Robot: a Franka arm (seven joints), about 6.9 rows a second.
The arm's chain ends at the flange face. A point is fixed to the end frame.
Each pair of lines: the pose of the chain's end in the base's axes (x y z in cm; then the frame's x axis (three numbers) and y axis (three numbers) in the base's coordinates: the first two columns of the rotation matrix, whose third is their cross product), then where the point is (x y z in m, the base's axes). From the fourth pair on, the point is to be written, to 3 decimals.
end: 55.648 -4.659 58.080 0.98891 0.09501 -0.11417 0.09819 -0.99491 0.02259
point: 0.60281 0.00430 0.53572
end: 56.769 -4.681 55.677 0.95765 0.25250 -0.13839 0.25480 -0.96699 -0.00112
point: 0.60404 0.01153 0.51157
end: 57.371 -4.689 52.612 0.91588 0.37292 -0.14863 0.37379 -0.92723 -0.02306
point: 0.60166 0.01629 0.48144
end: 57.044 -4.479 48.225 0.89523 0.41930 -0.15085 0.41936 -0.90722 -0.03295
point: 0.595 0.020 0.438
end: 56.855 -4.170 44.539 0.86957 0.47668 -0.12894 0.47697 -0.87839 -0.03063
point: 0.590 0.025 0.402
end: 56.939 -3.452 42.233 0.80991 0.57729 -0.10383 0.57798 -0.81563 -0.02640
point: 0.584 0.035 0.380
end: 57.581 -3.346 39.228 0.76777 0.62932 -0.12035 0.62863 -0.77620 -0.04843
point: 0.584 0.037 0.350
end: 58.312 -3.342 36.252 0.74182 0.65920 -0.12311 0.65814 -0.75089 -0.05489
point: 0.589 0.037 0.321
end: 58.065 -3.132 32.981 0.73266 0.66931 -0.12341 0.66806 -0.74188 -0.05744
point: 0.585 0.039 0.288
